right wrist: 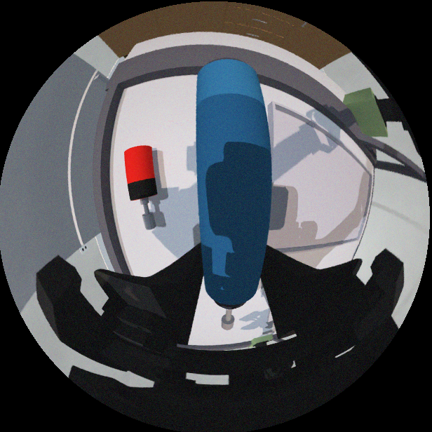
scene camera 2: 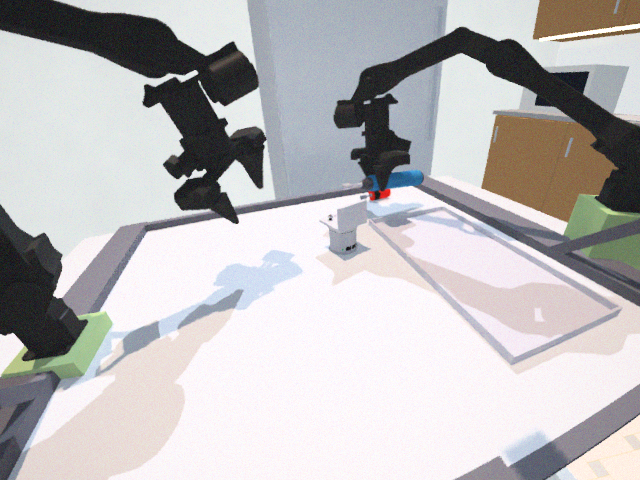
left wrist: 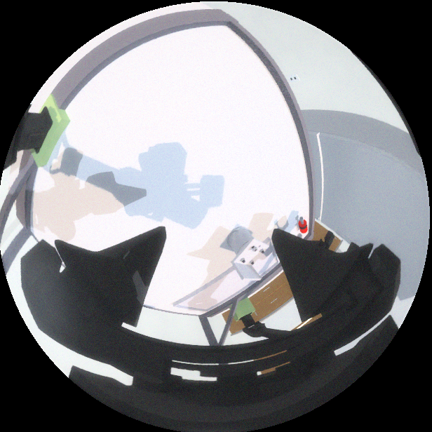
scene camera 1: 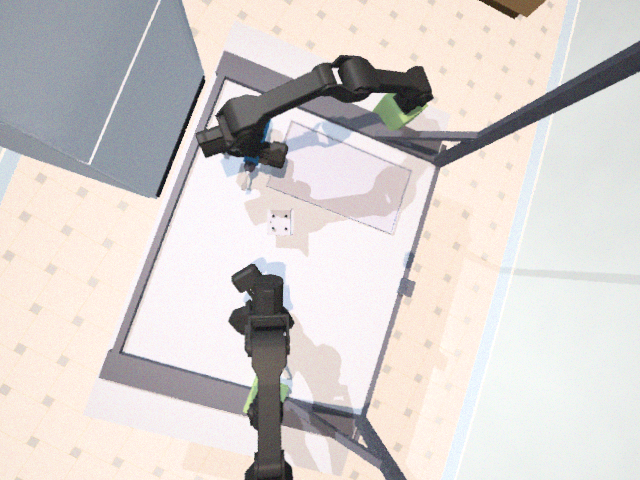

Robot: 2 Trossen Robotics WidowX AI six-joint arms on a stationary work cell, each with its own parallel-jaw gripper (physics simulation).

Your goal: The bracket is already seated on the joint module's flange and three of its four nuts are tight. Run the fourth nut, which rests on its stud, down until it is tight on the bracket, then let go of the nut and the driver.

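Frame: origin at the left arm's base, x right, y ahead, z up, level; metres.
Seen in the pictures: left gripper, between the fingertips: (scene camera 2: pixel 249 204); right gripper, between the fingertips: (scene camera 2: pixel 377 189) (scene camera 1: pixel 253 157); left arm's base, origin of its link: (scene camera 2: pixel 57 340); right arm's base, origin of its link: (scene camera 2: pixel 621 205) (scene camera 1: pixel 406 100).
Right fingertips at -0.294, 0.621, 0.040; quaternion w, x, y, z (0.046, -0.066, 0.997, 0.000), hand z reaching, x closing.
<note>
Offsets run from my right fingertips to a thing's top centre, as dx, dy, dz.
The white bracket (scene camera 1: pixel 280 222) (scene camera 2: pixel 353 214) sits on the joint module @[+0.136, -0.139, +0.007] (scene camera 2: pixel 342 241), a short pale cylinder standing on the table. Dark nuts or stud ends show at its four corners; which nut is loose is too small to tell. My right gripper (scene camera 2: pixel 381 180) (right wrist: pixel 230 246) is shut on the blue driver @[-0.005, +0.019, +0.043] (scene camera 2: pixel 403 178) (right wrist: pixel 234 150), held roughly level above the table beyond the bracket in scene camera 2. The driver's socket tip (right wrist: pixel 227 322) extends past the fingers, apart from the bracket. My left gripper (scene camera 2: pixel 249 204) (left wrist: pixel 220 233) is open and empty, high above the table and away from the bracket.
A red and black driver @[-0.098, +0.033, -0.033] (scene camera 2: pixel 379 194) (left wrist: pixel 303 226) (right wrist: pixel 140 170) lies on the table near the blue driver. A shallow, clear-looking tray with a thin rim @[+0.261, +0.072, -0.051] (scene camera 2: pixel 444 297) lies beside the joint module. Dark frame rails (scene camera 1: pixel 149 258) border the table.
</note>
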